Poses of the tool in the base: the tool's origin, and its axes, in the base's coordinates. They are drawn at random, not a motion.
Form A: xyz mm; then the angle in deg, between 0 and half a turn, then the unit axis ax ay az.
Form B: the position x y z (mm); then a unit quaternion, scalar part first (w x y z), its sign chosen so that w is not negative. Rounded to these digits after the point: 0 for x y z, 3 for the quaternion.
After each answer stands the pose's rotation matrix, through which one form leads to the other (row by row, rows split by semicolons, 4 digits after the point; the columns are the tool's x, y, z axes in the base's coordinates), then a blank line. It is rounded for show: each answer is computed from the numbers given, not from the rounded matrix.
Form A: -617 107 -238 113.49 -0.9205 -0.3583 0.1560
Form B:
-617 107 -238 0.548 -0.770 -0.300 0.130
0.7864 0.3182 -0.5294; 0.6043 -0.2190 0.7660; 0.1278 -0.9224 -0.3646

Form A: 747 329 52 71.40 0.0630 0.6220 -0.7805
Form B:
747 329 52 0.812 0.037 0.363 -0.455
0.3217 0.7664 0.5560; -0.7130 0.5824 -0.3903; -0.6230 -0.2709 0.7338

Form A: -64 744 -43 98.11 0.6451 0.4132 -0.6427
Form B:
-64 744 -43 0.655 0.487 0.312 -0.485
0.3338 0.9405 -0.0640; -0.3321 0.0538 -0.9417; -0.8822 0.3356 0.3303

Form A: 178 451 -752 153.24 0.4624 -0.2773 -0.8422
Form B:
178 451 -752 0.231 0.450 -0.270 -0.819
-0.4882 0.1365 -0.8620; -0.6219 -0.7473 0.2339; -0.6123 0.6503 0.4497

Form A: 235 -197 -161 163.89 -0.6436 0.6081 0.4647
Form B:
235 -197 -161 0.140 -0.637 0.602 0.460
-0.1485 -0.8964 -0.4177; -0.6385 -0.2356 0.7327; -0.7552 0.3755 -0.5373

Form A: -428 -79 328 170.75 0.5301 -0.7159 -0.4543
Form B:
-428 -79 328 0.081 0.528 -0.714 -0.453
-0.4286 -0.6811 -0.5936; -0.8272 0.0315 0.5611; -0.3635 0.7315 -0.5769

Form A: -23 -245 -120 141.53 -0.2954 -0.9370 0.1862
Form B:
-23 -245 -120 0.329 -0.279 -0.885 0.176
-0.6273 0.3777 -0.6810; 0.6094 0.7826 -0.1273; 0.4849 -0.4949 -0.7211

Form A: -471 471 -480 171.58 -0.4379 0.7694 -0.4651
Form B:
-471 471 -480 0.073 -0.437 0.767 -0.464
-0.6078 -0.6021 0.5178; -0.7383 0.1883 -0.6477; 0.2925 -0.7759 -0.5589

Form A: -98 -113 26 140.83 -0.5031 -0.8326 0.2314
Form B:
-98 -113 26 0.335 -0.474 -0.784 0.218
-0.3259 0.5976 -0.7326; 0.8899 0.4555 -0.0243; 0.3192 -0.6599 -0.6802

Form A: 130 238 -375 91.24 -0.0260 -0.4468 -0.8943
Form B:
130 238 -375 0.699 -0.019 -0.319 -0.639
-0.0209 0.9059 -0.4229; -0.8822 0.1823 0.4342; 0.4704 0.3822 0.7954

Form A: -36 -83 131 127.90 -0.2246 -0.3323 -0.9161
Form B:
-36 -83 131 0.439 -0.202 -0.299 -0.823
-0.5329 0.8433 0.0699; -0.6024 -0.4360 0.6686; 0.5943 0.3141 0.7403

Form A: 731 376 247 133.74 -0.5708 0.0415 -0.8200
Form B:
731 376 247 0.393 -0.525 0.038 -0.754
-0.1403 0.5524 0.8217; -0.6325 -0.6885 0.3548; 0.7617 -0.4700 0.4460

